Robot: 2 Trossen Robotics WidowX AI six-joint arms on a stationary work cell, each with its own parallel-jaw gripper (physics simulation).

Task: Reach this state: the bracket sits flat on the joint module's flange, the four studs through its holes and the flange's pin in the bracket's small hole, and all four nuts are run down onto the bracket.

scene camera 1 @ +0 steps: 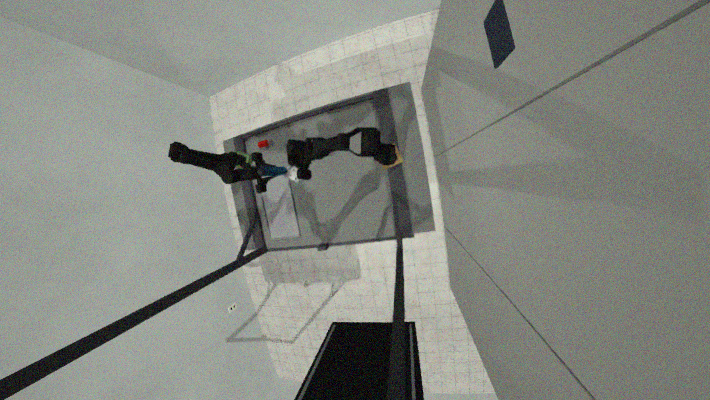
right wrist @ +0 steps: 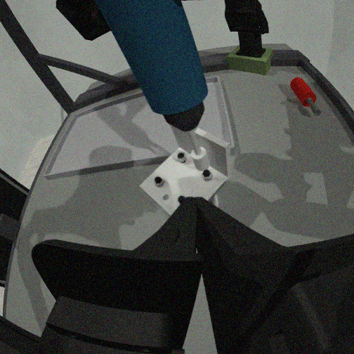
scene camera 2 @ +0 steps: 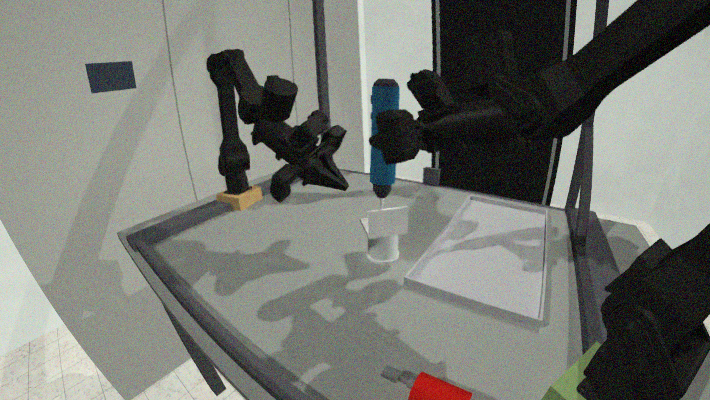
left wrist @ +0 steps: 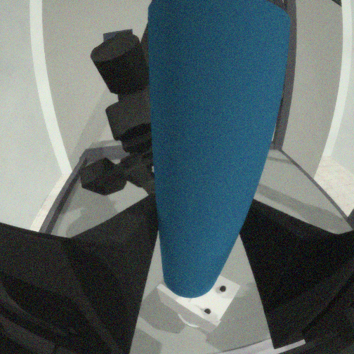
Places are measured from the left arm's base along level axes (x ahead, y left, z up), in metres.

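Pixels of known places: left gripper, fingertip midpoint: (scene camera 1: 276,170) (scene camera 2: 378,140); right gripper, fingertip midpoint: (scene camera 1: 297,167) (scene camera 2: 347,188); left arm's base at its link origin: (scene camera 1: 241,160) (scene camera 2: 619,395); right arm's base at its link origin: (scene camera 1: 389,156) (scene camera 2: 238,190).
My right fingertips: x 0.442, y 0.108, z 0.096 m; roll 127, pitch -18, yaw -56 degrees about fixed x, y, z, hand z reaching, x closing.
Observation:
For each thing: its top centre in the pictures, then the offset to it from my right fingertips.
- upright white joint module at its top centre: (scene camera 2: 382,220) 0.037 m back, 0.051 m right, 0.059 m down
- blue driver at its top centre: (scene camera 2: 381,78) (scene camera 1: 260,170) 0.056 m back, 0.042 m right, 0.185 m up
- shallow pale tray at its top centre: (scene camera 2: 495,236) (scene camera 1: 277,204) 0.119 m back, 0.275 m right, 0.117 m down
- red-handled tool at its top centre: (scene camera 2: 425,381) (scene camera 1: 264,142) 0.316 m back, 0.047 m left, 0.099 m down
- orange base at its top centre: (scene camera 2: 238,190) (scene camera 1: 389,156) 0.398 m ahead, 0.206 m left, 0.093 m down
- green base at its top centre: (scene camera 2: 617,394) (scene camera 1: 241,160) 0.441 m back, 0.108 m right, 0.096 m down
The white bracket (scene camera 1: 294,175) (scene camera 2: 389,221) (left wrist: 226,299) (right wrist: 192,186) sits on top of the upright white joint module (scene camera 2: 384,250), its small plate raised along one side. Dark stud ends stand through its holes in the right wrist view; nut seating is too small to judge. My left gripper (scene camera 2: 386,135) (left wrist: 198,202) is shut on the blue driver (scene camera 1: 272,170) (scene camera 2: 383,172) (left wrist: 210,150) (right wrist: 167,65), held upright. Its socket (right wrist: 199,154) is low over the bracket beside one stud; contact cannot be told. My right gripper (scene camera 2: 345,187) (right wrist: 192,204) is shut and empty, above and beside the bracket.
A shallow pale tray (scene camera 2: 470,300) (right wrist: 110,167) lies near the module. A red-handled tool (scene camera 1: 263,143) (scene camera 2: 440,389) (right wrist: 302,91) lies near the table edge. The arms stand on an orange base (scene camera 2: 241,198) and a green base (scene camera 2: 567,380) (right wrist: 250,63).

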